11 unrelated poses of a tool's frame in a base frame.
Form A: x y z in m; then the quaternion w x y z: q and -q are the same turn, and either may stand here.
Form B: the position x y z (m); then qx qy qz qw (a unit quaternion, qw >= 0). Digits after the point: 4 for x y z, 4 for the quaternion.
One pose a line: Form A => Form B
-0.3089 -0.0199 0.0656 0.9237 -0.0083 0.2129 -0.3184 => -0.3089 -0.0199 0.0656 -0.0083 0.2129 -0.3184 0.9237
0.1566 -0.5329 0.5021 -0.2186 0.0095 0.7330 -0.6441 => 0.1566 -0.5329 0.5021 -0.0095 -0.7330 0.6441 0.2186
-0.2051 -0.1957 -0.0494 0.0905 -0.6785 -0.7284 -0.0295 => -0.2051 -0.1957 -0.0494 -0.6785 -0.7284 -0.0295 0.0905
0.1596 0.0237 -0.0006 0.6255 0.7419 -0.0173 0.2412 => 0.1596 0.0237 -0.0006 0.7419 -0.0173 0.2412 0.6255
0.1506 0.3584 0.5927 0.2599 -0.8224 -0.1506 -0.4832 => 0.1506 0.3584 0.5927 -0.8224 -0.1506 -0.4832 0.2599
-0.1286 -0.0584 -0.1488 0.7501 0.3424 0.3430 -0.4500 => -0.1286 -0.0584 -0.1488 0.3424 0.3430 -0.4500 0.7501
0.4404 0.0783 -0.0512 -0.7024 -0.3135 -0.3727 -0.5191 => 0.4404 0.0783 -0.0512 0.3135 0.3727 0.5191 0.7024
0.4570 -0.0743 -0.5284 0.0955 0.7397 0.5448 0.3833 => 0.4570 -0.0743 -0.5284 0.7397 0.5448 0.3833 0.0955
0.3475 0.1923 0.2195 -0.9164 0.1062 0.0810 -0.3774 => 0.3475 0.1923 0.2195 -0.1062 -0.0810 0.3774 0.9164
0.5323 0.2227 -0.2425 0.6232 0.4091 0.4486 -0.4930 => 0.5323 0.2227 -0.2425 0.4091 0.4486 -0.4930 0.6232
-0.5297 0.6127 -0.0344 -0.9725 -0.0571 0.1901 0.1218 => -0.5297 0.6127 -0.0344 0.0571 -0.1901 -0.1218 0.9725
